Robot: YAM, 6 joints.
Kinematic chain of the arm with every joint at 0, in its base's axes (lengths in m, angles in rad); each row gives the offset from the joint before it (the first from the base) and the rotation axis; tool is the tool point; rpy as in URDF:
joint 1: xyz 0 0 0.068 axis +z
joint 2: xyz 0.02 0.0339 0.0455 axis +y
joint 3: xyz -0.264 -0.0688 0 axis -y
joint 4: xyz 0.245 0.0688 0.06 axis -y
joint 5: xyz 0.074 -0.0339 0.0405 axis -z
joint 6: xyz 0.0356 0 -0.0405 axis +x
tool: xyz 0 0 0 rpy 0 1.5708 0
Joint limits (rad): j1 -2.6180..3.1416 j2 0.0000..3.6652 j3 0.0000..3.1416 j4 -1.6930..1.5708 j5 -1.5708..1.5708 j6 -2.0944..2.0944
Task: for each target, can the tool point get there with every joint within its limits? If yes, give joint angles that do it. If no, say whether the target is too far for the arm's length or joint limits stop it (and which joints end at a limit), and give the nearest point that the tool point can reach.
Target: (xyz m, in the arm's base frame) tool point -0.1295 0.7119 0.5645
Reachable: no: too far | nearest point -0.0979 0.5381 0.4512 | short by 0.210 m
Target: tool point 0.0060 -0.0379 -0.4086
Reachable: no: joint limits stop it (at a limit: joint 2) | nearest point 0.0120 -0.0760 -0.3370 | short by 0.081 m
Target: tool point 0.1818 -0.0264 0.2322
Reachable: yes | joints -0.3332 1.1203 0.7183 -0.8429 -1.3241 0.6520
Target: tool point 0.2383 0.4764 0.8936
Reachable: no: too far | nearest point 0.1627 0.3253 0.6365 | short by 0.308 m
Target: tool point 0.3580 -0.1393 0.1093
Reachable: yes | joints -0.3574 2.0729 1.2993 -0.6147 0.1475 1.4577
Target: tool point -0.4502 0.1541 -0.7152
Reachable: no: too far | nearest point -0.3414 0.1169 -0.3625 | short by 0.371 m
